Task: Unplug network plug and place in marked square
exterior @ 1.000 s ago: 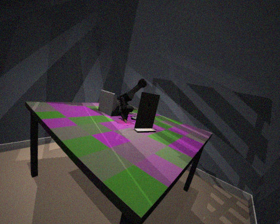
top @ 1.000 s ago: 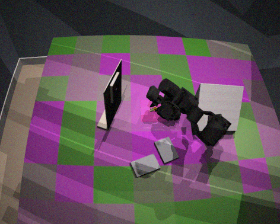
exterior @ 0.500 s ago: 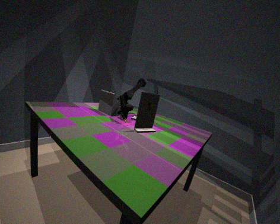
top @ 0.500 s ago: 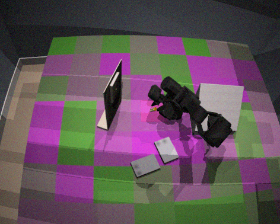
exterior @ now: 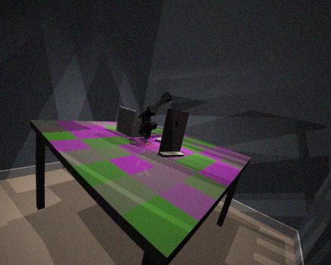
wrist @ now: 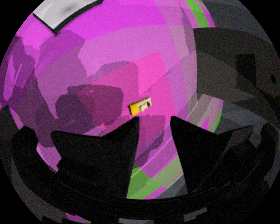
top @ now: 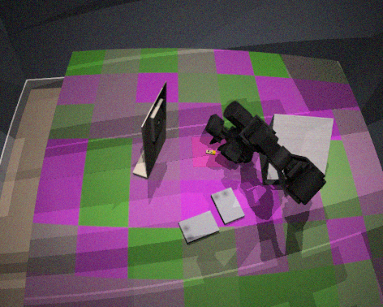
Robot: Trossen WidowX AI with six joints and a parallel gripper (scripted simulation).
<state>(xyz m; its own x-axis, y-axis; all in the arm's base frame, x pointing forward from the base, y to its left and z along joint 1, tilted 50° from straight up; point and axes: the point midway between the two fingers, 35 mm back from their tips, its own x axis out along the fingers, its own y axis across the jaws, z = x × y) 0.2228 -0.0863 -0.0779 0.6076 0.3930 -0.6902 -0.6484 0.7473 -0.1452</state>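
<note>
The small yellow plug is 3 cm below my gripper tip and 1 cm ahead of it. The rest, counted from my gripper tip: marked pink square (4 cm below, 1 cm ahead); then upright grey panel (20 cm ahead, 9 cm above).
</note>
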